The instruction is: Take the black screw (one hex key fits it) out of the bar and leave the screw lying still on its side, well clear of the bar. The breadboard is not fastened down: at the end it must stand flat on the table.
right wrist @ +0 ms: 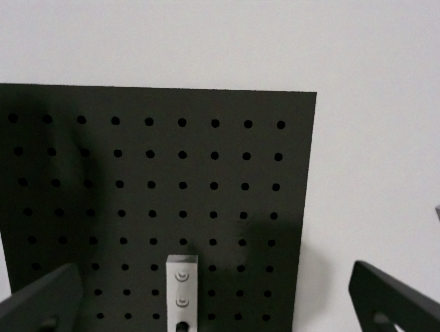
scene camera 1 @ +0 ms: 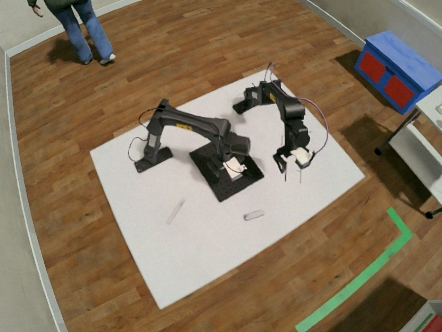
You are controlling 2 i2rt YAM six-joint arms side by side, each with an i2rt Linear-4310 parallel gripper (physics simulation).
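Places are measured from the left arm's base along level axes (x right, y ahead, z up), in millimetres.
Pixels of known places: left gripper, fingertip midpoint: (scene camera 1: 290, 169); right gripper, fingertip midpoint: (right wrist: 216, 275) (scene camera 1: 227, 171); left arm's base, link origin: (scene camera 1: 249, 103); right arm's base, link origin: (scene camera 1: 153, 159).
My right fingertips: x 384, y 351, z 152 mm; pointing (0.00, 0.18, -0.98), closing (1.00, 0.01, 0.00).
Note:
For each thing: its top centre in the pictures, then the offset to it from my right fingertips. "spot": a spot on its surface instead. Level surfaces: height alone.
- black breadboard, top centre: (right wrist: 151, 276) (scene camera 1: 226, 163) dx -53, dy -84, dz -115 mm
- light grey bar, top centre: (right wrist: 181, 289) dx -28, dy -97, dz -115 mm
- black screw, surface spot: (right wrist: 182, 327) spot: dx -27, dy -130, dz -110 mm
- short grey piece, top centre: (scene camera 1: 254, 214) dx -24, dy +198, dz -130 mm
- table, surface height: dz -152 mm
- long thin pale piece, top centre: (scene camera 1: 175, 210) dx +267, dy -10, dz -143 mm
- grey corner, surface spot: (right wrist: 438, 212) spot: dx +203, dy -41, dz -150 mm
The black breadboard (scene camera 1: 223, 194) (right wrist: 250, 106) lies on the white table. In the right wrist view a light grey bar (right wrist: 182, 290) lies on it at the bottom, with two pale round screw heads and the black screw (right wrist: 182, 327) at the picture's lower edge. The screw's lower part is cut off. In scene camera 1 the screw cannot be made out under the right arm. My right gripper (scene camera 1: 227, 174) (right wrist: 216, 275) is open and empty above the breadboard. My left gripper (scene camera 1: 293, 170) is open and empty, to the right of the breadboard.
A short grey piece (scene camera 1: 254, 215) lies on the table (scene camera 1: 165, 270) in front of the breadboard. A long thin pale piece (scene camera 1: 175, 211) lies left of it. A grey corner (right wrist: 438, 212) shows at the right wrist view's right edge. A person stands behind the table.

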